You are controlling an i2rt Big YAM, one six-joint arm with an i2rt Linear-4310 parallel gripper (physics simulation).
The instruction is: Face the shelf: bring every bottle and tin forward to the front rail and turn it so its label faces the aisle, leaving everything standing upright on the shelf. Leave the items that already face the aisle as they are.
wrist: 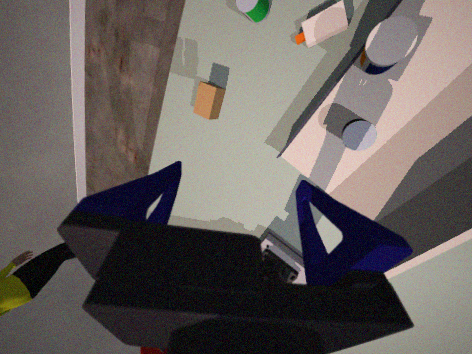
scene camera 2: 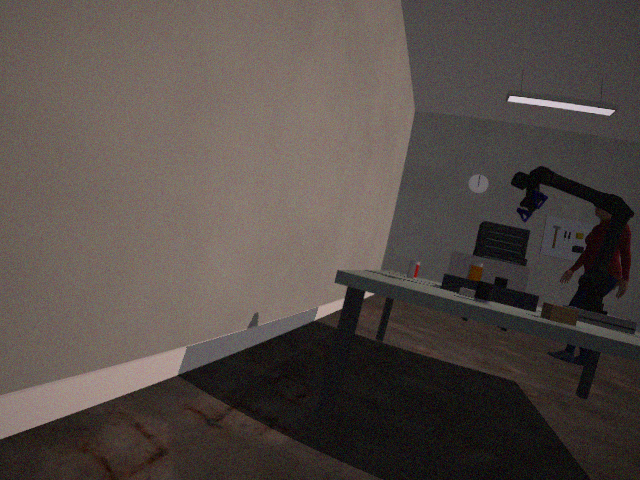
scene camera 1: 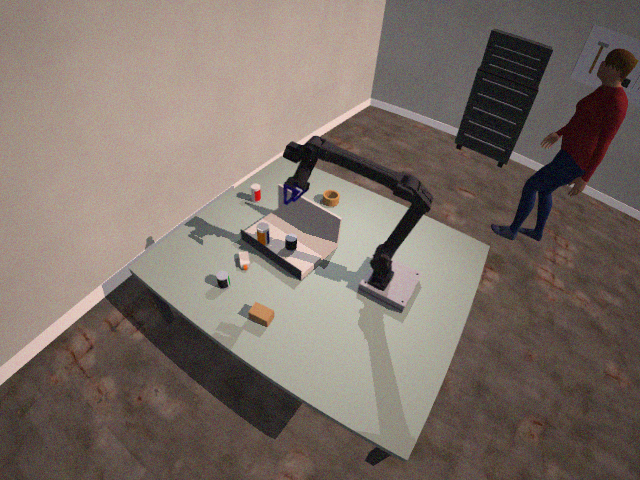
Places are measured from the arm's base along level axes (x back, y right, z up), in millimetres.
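Pixels of known places: gripper, between the fingertips: [wrist: 241,177] [scene camera 2: 530,215] [scene camera 1: 289,202]; arm's base, origin of its link: [wrist: 276,267] [scene camera 2: 591,311] [scene camera 1: 380,278].
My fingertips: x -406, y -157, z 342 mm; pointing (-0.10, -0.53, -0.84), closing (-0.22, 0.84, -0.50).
Ahead of a thing's pixels: the offset from my fingertips to its middle. Level surfaces: height alone.
The shelf [scene camera 1: 315,219] [scene camera 2: 460,263] [wrist: 305,157] has a dark front rail @[dx -109, dy -5, dz -367 mm] [scene camera 1: 273,256] [scene camera 2: 516,299]. A taller grey-topped container @[dx -175, dy +35, dz -303 mm] [scene camera 1: 263,234] [scene camera 2: 475,272] [wrist: 391,41] with orange and dark blue sides stands upright near the rail; broad orange shows in the second scene view. A shorter black tin @[dx -46, dy +87, dz -322 mm] [scene camera 1: 291,242] [scene camera 2: 500,282] [wrist: 359,134] stands upright beside it, set back from the rail; its label cannot be made out. My gripper [scene camera 1: 292,198] [scene camera 2: 533,207] [wrist: 241,177] is open and empty, high above the table, with both items beyond its right finger in the wrist view.
On the table @[dz -396 mm] [scene camera 1: 330,356] are a red-and-white can @[dx -457, dy +310, dz -347 mm] [scene camera 1: 255,192] [scene camera 2: 416,270], a white bottle @[dx -186, dy -100, dz -381 mm] [scene camera 1: 244,259] [wrist: 326,24] lying down, a black-and-green tin @[dx -177, dy -257, dz -360 mm] [scene camera 1: 222,279] [wrist: 254,9], a wooden block @[dx +70, dy -292, dz -370 mm] [scene camera 1: 261,314] [scene camera 2: 559,313] [wrist: 209,100] and an orange-brown ring @[dx -98, dy +558, dz -370 mm] [scene camera 1: 331,202]. A person [scene camera 1: 591,124] stands beyond.
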